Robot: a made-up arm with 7 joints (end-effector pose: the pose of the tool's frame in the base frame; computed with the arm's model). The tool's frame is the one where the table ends.
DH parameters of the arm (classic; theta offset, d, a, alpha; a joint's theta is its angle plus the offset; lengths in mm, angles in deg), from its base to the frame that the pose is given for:
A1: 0 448.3 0 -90
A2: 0 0 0 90
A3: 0 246.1 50.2 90
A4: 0 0 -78.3 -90
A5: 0 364.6 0 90
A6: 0 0 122.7 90
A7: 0 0 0 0
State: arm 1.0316 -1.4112 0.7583 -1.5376 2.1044 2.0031 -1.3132
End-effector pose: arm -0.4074 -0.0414 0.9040 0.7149 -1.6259 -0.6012
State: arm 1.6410 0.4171 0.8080 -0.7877 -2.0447 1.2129 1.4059
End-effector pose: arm -0.2397 0.4773 0.9450 -2.0045 0.0175 -1.8374
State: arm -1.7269 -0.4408 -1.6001 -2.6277 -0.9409 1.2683 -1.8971
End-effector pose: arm -0.3355 0.0260 0.2999 -1.8674 0.6919 -0.7638
Working (the frame after each row of the table, in the pose's form):
after A1: 0.0000 0.0000 0.4483 -1.1313 1.3233 -1.3233
after A2: 0.0000 0.0000 0.4483 -0.3799 -0.3248 -1.6958
after A3: -0.0330 0.1128 0.6702 0.2238 2.5558 1.6184
after A4: -0.0975 0.1414 0.7042 2.6339 -0.4018 -0.7324
after A5: -0.2948 0.0402 0.4148 -1.5549 0.0331 1.0068
after A6: -0.3355 0.0260 0.2999 -0.5142 1.8769 0.4997

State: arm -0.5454 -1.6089 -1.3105 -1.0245 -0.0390 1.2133 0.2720
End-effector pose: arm -0.6741 -0.0905 0.5402 -0.7072 1.6814 -1.7392
Working (the frame after each row of the table, in the pose's form):
after A1: 0.0000 0.0000 0.4483 -1.5282 0.4274 -0.4274
after A2: 0.0000 0.0000 0.4483 -0.4377 -1.5651 -0.4213
after A3: -0.2358 0.0864 0.4518 1.4280 -2.5517 0.2363
after A4: -0.2723 0.1544 0.4388 1.1326 -0.8471 -0.7872
after A5: -0.5929 -0.0031 0.5117 2.4733 -1.5175 0.0072
after A6: -0.6741 -0.0905 0.5402 -0.9735 1.6458 -1.9214

